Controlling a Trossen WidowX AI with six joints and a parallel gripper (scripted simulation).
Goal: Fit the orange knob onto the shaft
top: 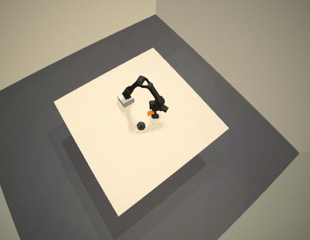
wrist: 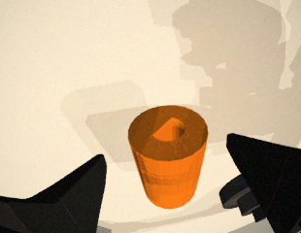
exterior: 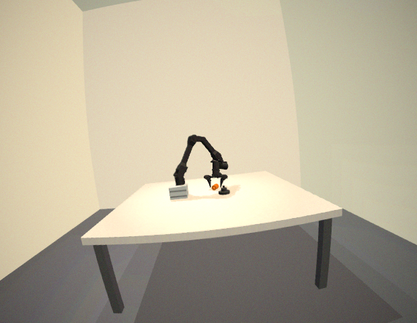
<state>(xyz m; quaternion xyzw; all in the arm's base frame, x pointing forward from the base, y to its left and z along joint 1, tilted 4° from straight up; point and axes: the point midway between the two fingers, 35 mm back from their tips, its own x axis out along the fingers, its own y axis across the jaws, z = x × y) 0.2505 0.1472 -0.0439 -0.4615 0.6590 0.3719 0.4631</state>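
The orange knob lies 10 mm above my gripper tip. Also, from my gripper tip: round pedestal (70 mm ahead, 150 mm to the right, 20 mm above).
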